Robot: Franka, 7 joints.
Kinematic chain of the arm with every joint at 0, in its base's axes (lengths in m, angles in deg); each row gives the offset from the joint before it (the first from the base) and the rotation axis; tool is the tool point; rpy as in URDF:
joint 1: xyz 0 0 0.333 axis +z
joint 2: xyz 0 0 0 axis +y
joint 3: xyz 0 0 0.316 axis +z
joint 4: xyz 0.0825 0 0 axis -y
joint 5: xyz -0.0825 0 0.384 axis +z
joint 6: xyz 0 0 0 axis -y
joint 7: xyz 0.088 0 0 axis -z
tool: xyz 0 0 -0.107 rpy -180 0 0
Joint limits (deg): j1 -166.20..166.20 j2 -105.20..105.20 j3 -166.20..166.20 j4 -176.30..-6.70 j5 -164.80..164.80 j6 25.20..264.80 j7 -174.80..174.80
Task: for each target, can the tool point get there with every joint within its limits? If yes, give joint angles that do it. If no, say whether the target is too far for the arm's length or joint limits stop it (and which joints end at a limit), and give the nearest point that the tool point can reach.
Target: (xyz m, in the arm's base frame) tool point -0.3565 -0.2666 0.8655
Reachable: yes | joints 119.37 -50.57 42.61 -101.90 -40.20 193.29 21.79
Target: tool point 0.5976 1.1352 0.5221
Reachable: no: too far | nearest point 0.3954 0.7510 0.4581 | short by 0.439 m
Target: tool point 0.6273 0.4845 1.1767
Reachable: no: too far | nearest point 0.4649 0.3591 0.9583 | short by 0.300 m
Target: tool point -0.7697 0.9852 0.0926
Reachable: no: too far | nearest point -0.5187 0.6639 0.1710 | short by 0.415 m
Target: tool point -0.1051 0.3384 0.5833
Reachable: yes | joints 79.85 -50.23 19.09 -147.26 -110.06 151.81 61.72
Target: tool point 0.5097 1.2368 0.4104
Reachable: no: too far | nearest point 0.3263 0.7919 0.3826 | short by 0.482 m
